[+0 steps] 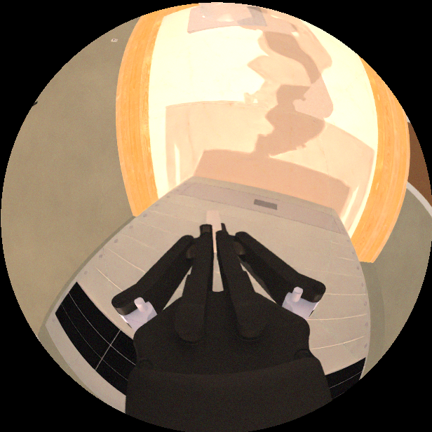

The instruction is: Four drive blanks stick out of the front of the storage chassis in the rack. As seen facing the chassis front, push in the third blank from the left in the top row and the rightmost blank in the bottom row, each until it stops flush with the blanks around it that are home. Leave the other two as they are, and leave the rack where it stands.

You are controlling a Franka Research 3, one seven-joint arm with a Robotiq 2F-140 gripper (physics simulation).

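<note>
The rack (310,240) shows as a pale grey body with thin seam lines and rows of small holes along its side edges. A black section with thin light lines (102,345) shows at lower left, and part of it shows at lower right; I cannot tell whether it belongs to the storage chassis. The four protruding drive blanks cannot be made out; the gripper hides the middle of the rack. My gripper (212,219) is shut and empty, with its fingertips over the rack's pale panels near a small dark grey rectangle (265,204). Contact cannot be told.
A bright, glossy surface (210,65) with wooden side edges (132,115) (392,150) lies beyond the rack and bears shadows of the arm. Grey-green floor (60,175) shows at left. A brown area (420,160) shows at the far right.
</note>
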